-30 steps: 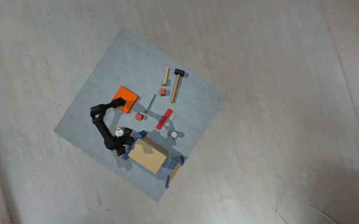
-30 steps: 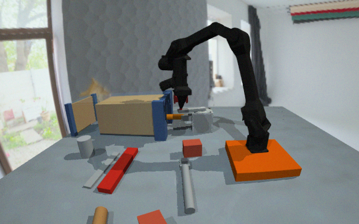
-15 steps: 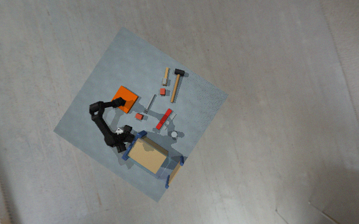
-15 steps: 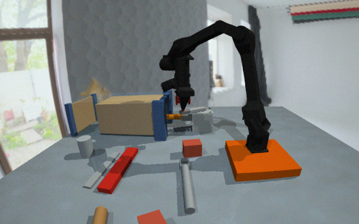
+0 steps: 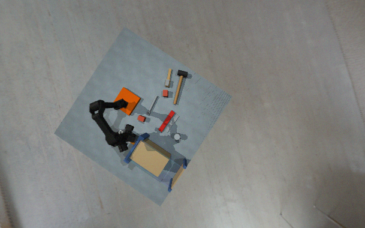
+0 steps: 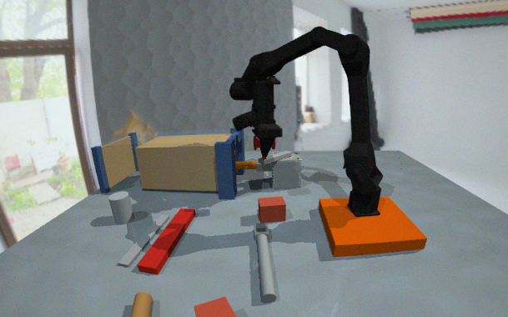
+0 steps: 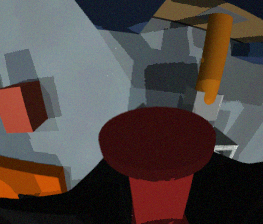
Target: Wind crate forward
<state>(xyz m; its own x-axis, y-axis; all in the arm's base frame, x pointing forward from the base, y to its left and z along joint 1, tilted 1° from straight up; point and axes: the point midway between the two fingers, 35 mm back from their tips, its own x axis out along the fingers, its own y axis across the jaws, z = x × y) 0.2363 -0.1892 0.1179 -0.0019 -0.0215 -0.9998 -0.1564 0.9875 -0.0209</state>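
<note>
Now: gripper tip 3 cm to the left of the grey crank handle, 3 cm past it and 1 cm above it. The rest, counted from my gripper tip: grey winch 9 cm behind, 8 cm to the right, 8 cm below; then red knob 2 cm above; then frame 9 cm ahead, 8 cm to the right, 1 cm below.
</note>
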